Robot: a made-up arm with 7 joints.
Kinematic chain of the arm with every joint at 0, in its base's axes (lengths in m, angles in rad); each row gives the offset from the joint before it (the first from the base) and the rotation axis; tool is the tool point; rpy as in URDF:
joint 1: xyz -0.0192 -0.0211 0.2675 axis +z
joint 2: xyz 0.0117 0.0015 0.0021 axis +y
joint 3: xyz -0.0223 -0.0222 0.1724 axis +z
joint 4: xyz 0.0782 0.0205 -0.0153 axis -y
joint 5: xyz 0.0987 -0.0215 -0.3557 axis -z
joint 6: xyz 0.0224 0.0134 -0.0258 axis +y
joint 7: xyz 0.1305 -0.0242 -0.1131 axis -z
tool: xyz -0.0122 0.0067 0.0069 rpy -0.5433 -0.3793 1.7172
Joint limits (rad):
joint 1: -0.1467..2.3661
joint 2: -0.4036..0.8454
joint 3: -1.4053..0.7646
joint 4: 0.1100..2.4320
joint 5: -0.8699..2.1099
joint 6: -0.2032..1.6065
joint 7: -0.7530..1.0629
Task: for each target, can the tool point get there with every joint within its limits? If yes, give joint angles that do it. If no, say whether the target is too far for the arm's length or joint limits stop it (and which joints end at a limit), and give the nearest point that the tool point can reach.
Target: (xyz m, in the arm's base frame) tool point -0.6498 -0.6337 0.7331
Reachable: no: too far | nearest point -0.3586 -0.4704 0.6863 | short by 0.337 m
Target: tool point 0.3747 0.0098 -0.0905
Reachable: yes | joints 1.0507 0.4350 -0.7281 0.5329 -0.3301 0.7110 0.4988
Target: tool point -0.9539 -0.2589 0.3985
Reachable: no: too far | nearest point -0.6557 -0.0637 0.3784 | short by 0.357 m
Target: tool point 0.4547 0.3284 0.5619
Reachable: yes | joints 0.2019 0.0002 0.4422 1.6475 1.3872 1.0524 0.1453
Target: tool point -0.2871 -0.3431 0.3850
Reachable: no: joint limits stop it (at a limit: joint 1, joint 2, joint 3, joint 6, joint 7) | nearest point -0.2963 -0.4102 0.2359 | short by 0.164 m
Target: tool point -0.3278 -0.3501 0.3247
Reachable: no: joint limits stop it (at a limit: joint 1, joint 2, joint 3, joint 6, joint 7) | nearest point -0.3150 -0.3780 0.2238 | short by 0.105 m
